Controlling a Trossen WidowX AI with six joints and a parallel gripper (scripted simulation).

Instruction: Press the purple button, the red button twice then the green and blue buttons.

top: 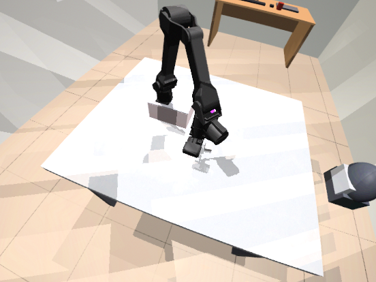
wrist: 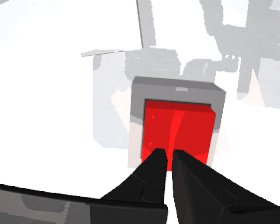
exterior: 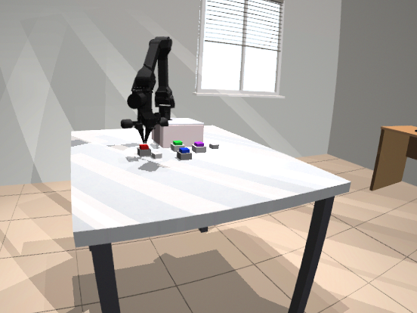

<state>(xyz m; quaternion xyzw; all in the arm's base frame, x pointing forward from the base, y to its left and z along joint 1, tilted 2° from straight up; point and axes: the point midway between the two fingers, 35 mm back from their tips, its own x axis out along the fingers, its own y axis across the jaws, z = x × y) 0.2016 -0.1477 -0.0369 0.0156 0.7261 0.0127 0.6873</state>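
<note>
My gripper tip is now 10 mm short of the red button and 10 mm above it. Round my gripper tip: small white block 60 mm ahead, 30 mm to the left, 30 mm below; then blue button 100 mm ahead, 140 mm to the left, 10 mm below; then green button 30 mm behind, 150 mm to the left, 10 mm below.
</note>
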